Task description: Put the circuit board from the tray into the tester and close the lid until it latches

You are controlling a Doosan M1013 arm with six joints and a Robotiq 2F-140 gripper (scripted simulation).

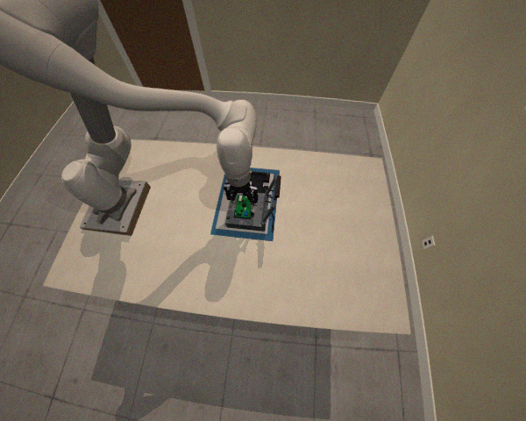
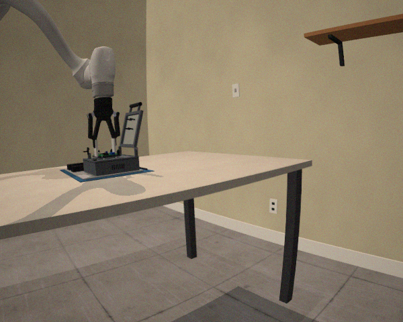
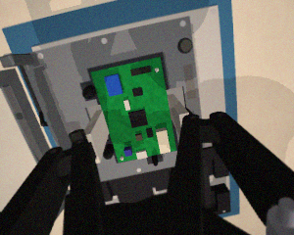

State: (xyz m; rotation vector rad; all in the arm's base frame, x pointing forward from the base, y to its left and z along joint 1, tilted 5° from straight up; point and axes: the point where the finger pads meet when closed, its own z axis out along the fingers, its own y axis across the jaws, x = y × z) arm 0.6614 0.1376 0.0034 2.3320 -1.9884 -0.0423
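Now: hand 3 cm above the pin plate and 1 cm to the right of it. The rest, counted from my hand: latch hook 7 cm behind, 5 cm to the left, 1 cm below; tester 4 cm to the left, 2 cm ahead, 2 cm above; tester lid 12 cm ahead, 9 cm above, 2 cm to the left.
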